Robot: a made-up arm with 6 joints.
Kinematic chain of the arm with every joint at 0, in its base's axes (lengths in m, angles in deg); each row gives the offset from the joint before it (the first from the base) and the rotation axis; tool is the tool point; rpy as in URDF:
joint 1: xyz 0 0 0.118 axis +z
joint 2: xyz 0 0 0 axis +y
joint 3: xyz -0.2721 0 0.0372 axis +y
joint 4: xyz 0.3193 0 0.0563 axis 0.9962 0 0.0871
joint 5: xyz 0 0 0 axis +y
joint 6: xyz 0.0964 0 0.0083 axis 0.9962 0 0.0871
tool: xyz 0 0 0 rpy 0 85 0
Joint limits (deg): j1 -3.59..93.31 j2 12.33..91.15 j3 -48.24..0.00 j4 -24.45..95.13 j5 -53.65..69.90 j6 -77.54..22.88
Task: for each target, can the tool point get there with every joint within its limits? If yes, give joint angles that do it. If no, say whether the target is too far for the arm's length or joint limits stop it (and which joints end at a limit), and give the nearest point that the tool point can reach.
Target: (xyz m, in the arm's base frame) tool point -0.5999 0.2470 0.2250
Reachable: no: joint limits stop it (at a limit: joint 1, joint 5) | nearest point -0.1070 0.2755 0.2250 | short by 0.494 m
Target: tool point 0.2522 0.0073 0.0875
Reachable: yes | joints 4.37 84.26 -34.11 -9.49 48.52 -12.61
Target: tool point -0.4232 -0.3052 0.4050
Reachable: no: joint limits stop it (at a limit: joint 1, joint 2, joint 3, joint 4, joint 5) | nearest point -0.0897 -0.0178 0.4732 | short by 0.446 m
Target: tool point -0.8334 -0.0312 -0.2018
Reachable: no: too far | nearest point -0.0951 0.0793 0.0352 | short by 0.783 m
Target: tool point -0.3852 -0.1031 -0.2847
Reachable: no: joint limits stop it (at a limit: joint 1, joint 2, joint 3) | nearest point -0.0716 0.0583 0.0072 | short by 0.458 m
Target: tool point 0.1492 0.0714 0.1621
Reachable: yes | joints 5.69 40.80 -15.20 42.66 59.07 -26.55
